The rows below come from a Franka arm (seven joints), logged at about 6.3 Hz.
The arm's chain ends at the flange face. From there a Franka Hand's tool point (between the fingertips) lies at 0.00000 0.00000 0.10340 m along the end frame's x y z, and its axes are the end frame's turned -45 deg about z.
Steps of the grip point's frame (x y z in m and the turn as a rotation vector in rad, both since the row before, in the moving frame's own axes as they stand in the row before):
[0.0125 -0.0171 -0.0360 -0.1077 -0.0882 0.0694]
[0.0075 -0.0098 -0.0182 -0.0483 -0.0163 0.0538]
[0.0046 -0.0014 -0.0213 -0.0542 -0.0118 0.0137]
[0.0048 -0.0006 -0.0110 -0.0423 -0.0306 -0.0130]
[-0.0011 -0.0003 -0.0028 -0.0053 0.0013 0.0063]
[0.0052 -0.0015 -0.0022 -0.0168 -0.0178 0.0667]
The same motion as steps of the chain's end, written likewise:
[-0.0042 -0.0352 -0.0350 -0.1385 0.0138 0.0694]
[-0.0038 -0.0170 -0.0181 -0.0457 0.0226 0.0538]
[-0.0008 -0.0091 -0.0211 -0.0467 0.0300 0.0137]
[0.0021 -0.0091 -0.0109 -0.0515 0.0083 -0.0130]
[-0.0015 0.0003 -0.0028 -0.0028 0.0047 0.0063]
[0.0028 -0.0073 -0.0022 -0.0245 -0.0007 0.0667]

